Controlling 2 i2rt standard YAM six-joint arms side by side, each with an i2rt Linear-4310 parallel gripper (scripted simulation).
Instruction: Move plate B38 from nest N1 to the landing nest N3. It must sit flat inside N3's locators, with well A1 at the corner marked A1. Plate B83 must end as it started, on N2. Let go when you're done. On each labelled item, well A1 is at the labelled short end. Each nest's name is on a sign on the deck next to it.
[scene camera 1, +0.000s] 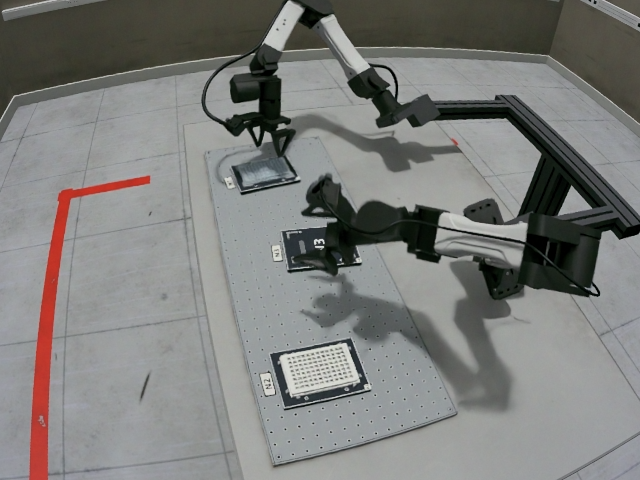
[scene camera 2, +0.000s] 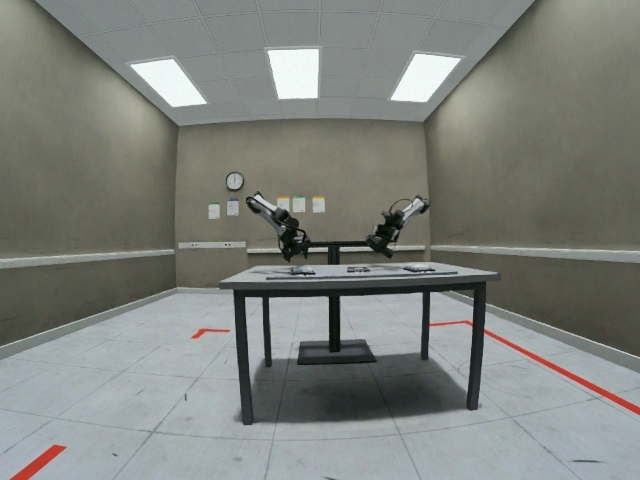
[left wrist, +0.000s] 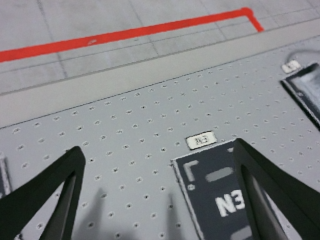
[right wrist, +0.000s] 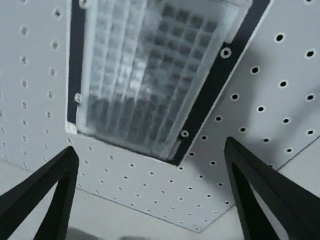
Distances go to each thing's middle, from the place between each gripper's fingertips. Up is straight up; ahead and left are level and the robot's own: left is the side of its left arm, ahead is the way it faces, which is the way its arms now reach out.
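My right hand (scene camera 1: 268, 152): 50 mm above the clear plate B38 (scene camera 1: 255, 172), 20 mm short of it, 20 mm to the right of it. From my right hand: white plate B83 (scene camera 1: 341, 361), 50 mm below, 40 mm ahead, 630 mm to the left; nest N3 (scene camera 1: 292, 247), 60 mm below, 50 mm behind, 320 mm to the left.
My left hand: 170 mm above the nest N3, 80 mm past it, 110 mm to the left of it. From my left hand: white plate B83, 150 mm below, 10 mm ahead, 190 mm to the left; clear plate B38, 150 mm below, 10 mm behind, 410 mm to the right.
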